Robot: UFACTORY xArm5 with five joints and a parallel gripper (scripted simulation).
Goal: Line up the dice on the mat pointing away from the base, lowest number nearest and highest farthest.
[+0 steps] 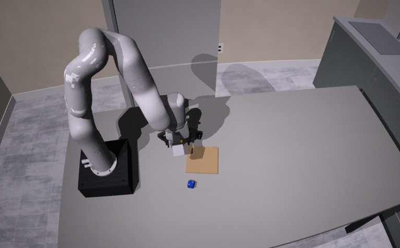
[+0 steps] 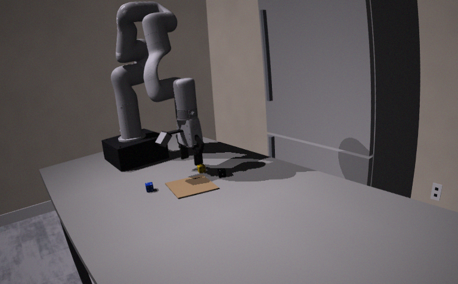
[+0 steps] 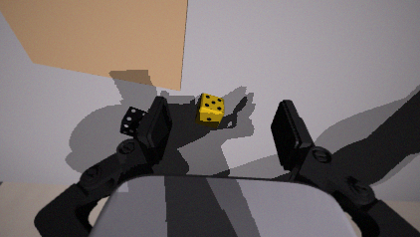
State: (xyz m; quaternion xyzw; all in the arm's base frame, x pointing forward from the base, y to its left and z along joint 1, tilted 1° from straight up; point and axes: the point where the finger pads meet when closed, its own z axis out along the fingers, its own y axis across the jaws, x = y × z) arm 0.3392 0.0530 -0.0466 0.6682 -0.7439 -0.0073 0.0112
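My hand is 4 cm above the yellow die, 3 cm to the right of it and 1 cm short of it. The rest, counted from my hand: black die: 11 cm ahead, 4 cm to the left, 4 cm below; then blue die: 19 cm to the right, 4 cm below, 1 cm ahead; then mat: 9 cm ahead, 8 cm to the right, 5 cm below.
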